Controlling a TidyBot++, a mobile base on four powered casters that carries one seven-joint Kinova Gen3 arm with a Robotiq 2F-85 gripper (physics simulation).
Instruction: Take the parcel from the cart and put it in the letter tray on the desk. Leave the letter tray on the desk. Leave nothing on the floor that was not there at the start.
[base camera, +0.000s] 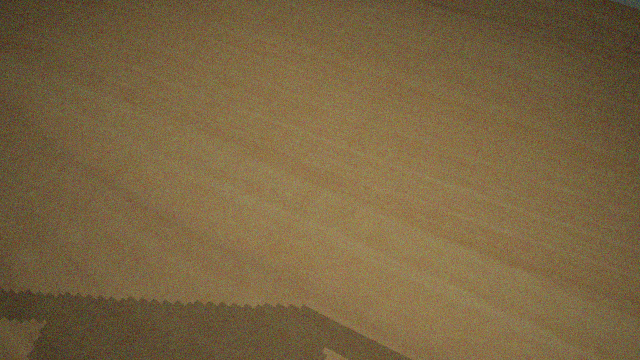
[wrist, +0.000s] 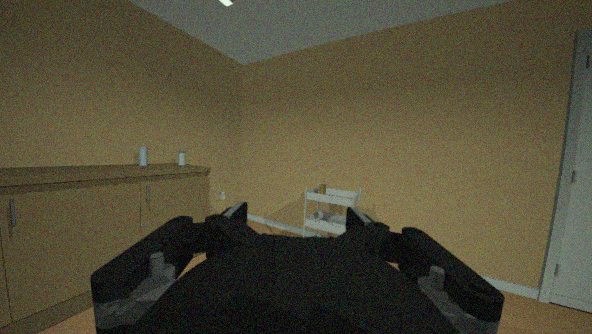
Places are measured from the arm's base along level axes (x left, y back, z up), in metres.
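Where they show: gripper, between the fingertips: (wrist: 296, 215).
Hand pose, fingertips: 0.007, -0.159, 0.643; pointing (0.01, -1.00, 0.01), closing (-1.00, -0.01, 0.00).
After its pixels a point has its place, as x, y, z.
A white cart (wrist: 332, 199) {-0.301, -1.624, 0.301} with two visible shelves stands far off against the wall, right of the middle of the wrist view. A small brown upright thing (wrist: 322, 189) {-0.230, -1.801, 0.352} stands on its top shelf, beside a small dark thing; whether it is the parcel I cannot tell at this distance. Greyish things lie on the lower shelf. My gripper (wrist: 296, 215) {0.007, -0.159, 0.643} is open and empty, level, and far from the cart; its body hides the cart's foot. The desk and the letter tray do not show in either view.
A long wooden counter (wrist: 75, 176) {1.308, -0.989, 0.501} with cabinet doors runs along the left wall, with two white cylinders (wrist: 143, 156) {1.425, -1.613, 0.600} (wrist: 181, 158) {1.185, -1.800, 0.587} on top. A white door (wrist: 570, 200) {-2.060, -1.312, 0.448} is at the right. The base camera shows wooden floor (base camera: 320, 150) {-0.036, -0.520, -0.396} with the robot's shadow.
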